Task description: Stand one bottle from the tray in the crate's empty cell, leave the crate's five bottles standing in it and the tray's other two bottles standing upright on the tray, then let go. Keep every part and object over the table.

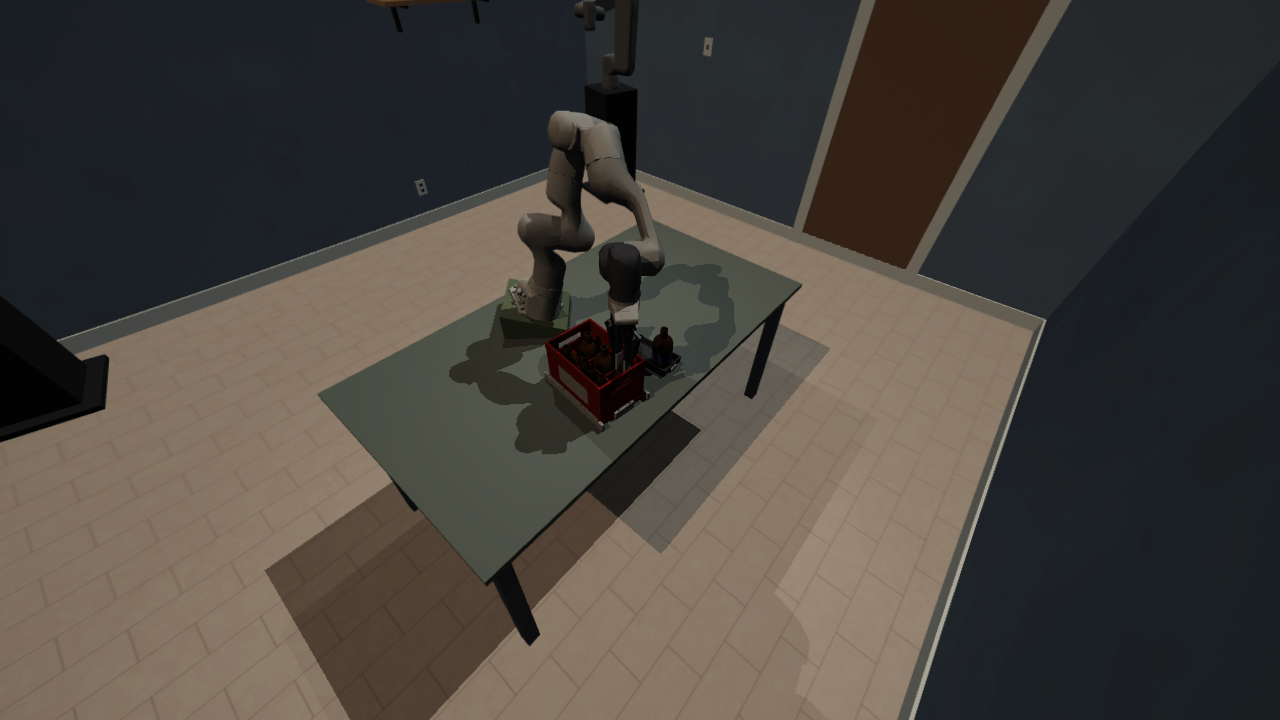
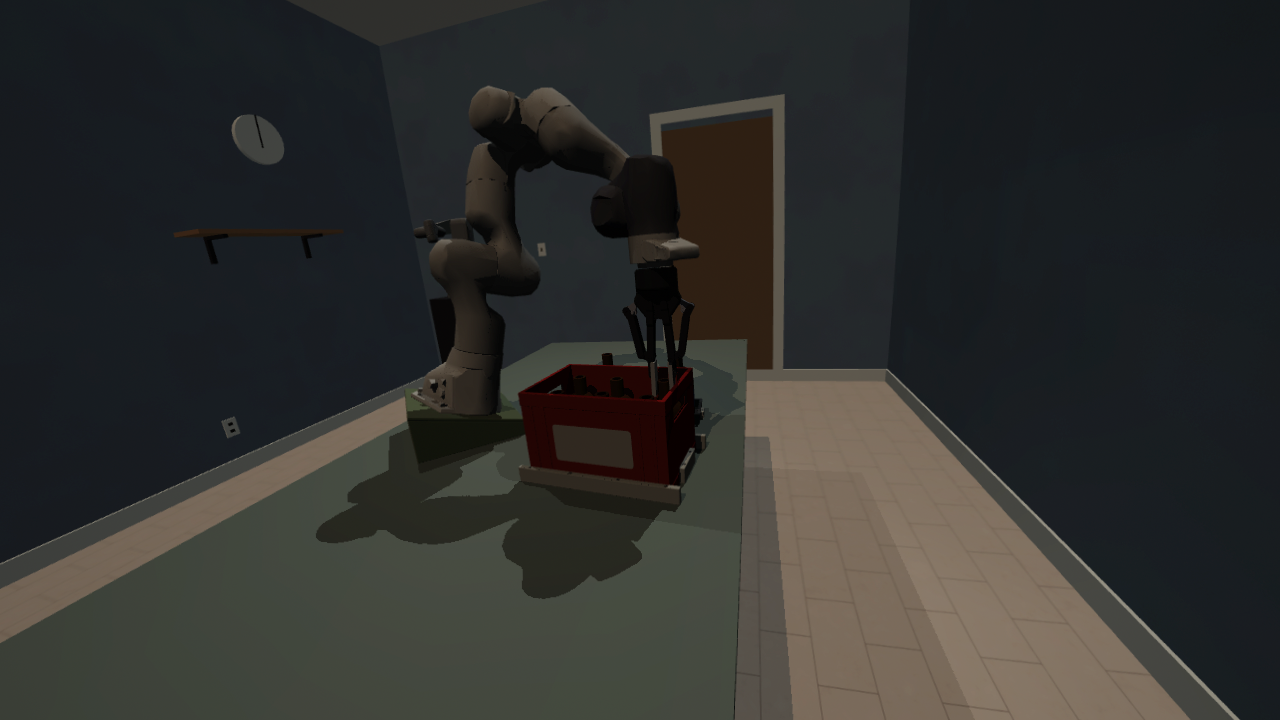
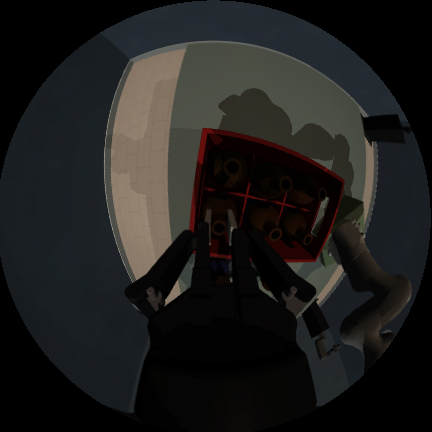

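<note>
The red crate (image 1: 605, 402) (image 2: 648, 438) (image 3: 198, 170) stands on the table. My gripper (image 1: 623, 360) (image 2: 662, 380) (image 3: 218, 216) points down into its corner cell nearest the tray and the table edge. It is shut on a brown bottle (image 3: 219, 228), which is upright inside that cell; whether its base touches the crate floor is hidden. Five other bottles, including one (image 3: 233, 167) in the neighbouring corner, stand in the other cells. A bottle (image 1: 662, 345) stands upright on the dark tray (image 1: 663, 371). Another bottle neck (image 2: 607, 359) shows behind the crate; its base is hidden.
Pale strips (image 1: 572, 402) (image 2: 599, 485) run along the crate's base. The tray lies close beside the crate, near the long table edge. The robot's green base block (image 1: 528, 326) (image 2: 465, 438) stands on the crate's other side. Thin red dividers separate the crate's cells.
</note>
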